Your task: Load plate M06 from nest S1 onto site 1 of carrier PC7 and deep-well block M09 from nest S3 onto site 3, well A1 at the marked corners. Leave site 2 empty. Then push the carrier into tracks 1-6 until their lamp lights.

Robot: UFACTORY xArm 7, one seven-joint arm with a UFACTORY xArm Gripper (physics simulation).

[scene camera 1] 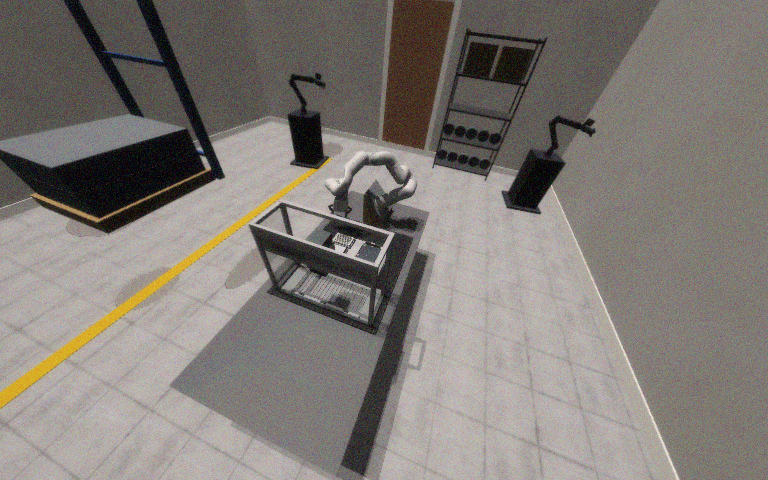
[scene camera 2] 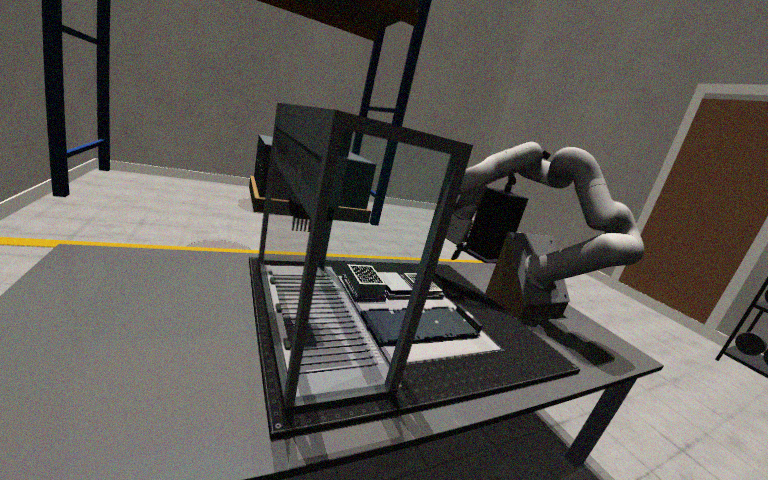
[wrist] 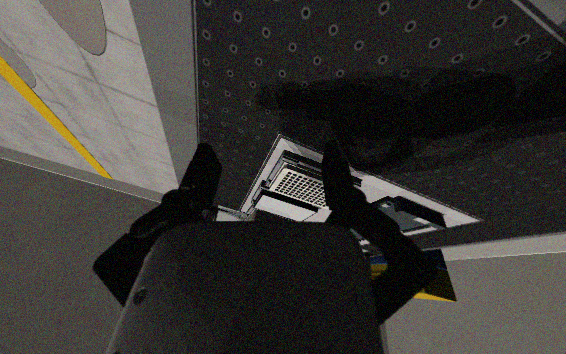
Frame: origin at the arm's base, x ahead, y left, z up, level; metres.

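Seen in the pictures: gripper, fingertip midpoint: point(scene camera 1: 339, 216) point(scene camera 2: 443, 252) point(wrist: 269, 154); arm's base at its link origin: point(scene camera 1: 379, 203) point(scene camera 2: 536, 271).
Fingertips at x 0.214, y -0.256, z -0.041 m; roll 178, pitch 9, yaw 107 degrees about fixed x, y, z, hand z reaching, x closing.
Offsets run from my fingertips to a thing's top centre. "pt": to the spot under its first point. Level surfaces: height alone.
My gripper point(scene camera 1: 339, 210) point(wrist: 269, 154) is open and empty, above the board on the far side of the plate row. In scene camera 2 a frame post partly hides it. Carrier PC7 @(0.272 m left, 0.290 m ahead, 0.063 m down) point(scene camera 2: 421, 326) point(wrist: 406, 220), a dark blue-grey tray, lies bare on the white base @(pt 0.389 m left, 0.210 m ahead, 0.093 m down) point(scene camera 2: 471, 347) point(wrist: 462, 218). Beside it stand a tall dark block with a white perforated top point(scene camera 2: 368, 285), a flat white piece @(0.066 m left, 0.255 m ahead, 0.067 m down) point(scene camera 2: 397, 283) point(wrist: 285, 205) and a low perforated plate point(scene camera 2: 421, 281) point(wrist: 300, 187). Their labels and A1 corners are unreadable. The striped track deck point(scene camera 2: 334, 342) lies under the frame. A lit lamp does not show.
A tall frame point(scene camera 1: 311, 255) point(scene camera 2: 434, 249) with a front panel stands over the tracks. The dark perforated board @(0.093 m down) point(scene camera 2: 526, 353) point(wrist: 320, 30) carries the setup on a grey table @(0.106 m down) point(scene camera 2: 130, 362). Dark pedestals point(scene camera 1: 305, 138) point(scene camera 1: 535, 178) stand on the floor behind the arm.
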